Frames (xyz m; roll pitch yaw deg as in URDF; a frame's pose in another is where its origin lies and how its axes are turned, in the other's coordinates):
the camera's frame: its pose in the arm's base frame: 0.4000 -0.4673 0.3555 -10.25 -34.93 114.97
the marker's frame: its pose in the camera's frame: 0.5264 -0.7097 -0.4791 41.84 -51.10 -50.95
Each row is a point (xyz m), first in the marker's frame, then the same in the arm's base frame.
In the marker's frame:
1: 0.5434 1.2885 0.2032
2: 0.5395 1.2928 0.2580
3: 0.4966 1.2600 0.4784
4: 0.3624 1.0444 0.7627
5: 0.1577 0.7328 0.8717
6: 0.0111 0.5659 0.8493
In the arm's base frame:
1: -0.0079 -0.1981 1.3069
2: 0.0041 -0.2511 1.2975
3: 0.0855 -0.4470 1.2169
4: 0.3115 -0.6403 0.9785
5: 0.5395 -0.6359 0.6641
6: 0.6224 -0.5573 0.4722

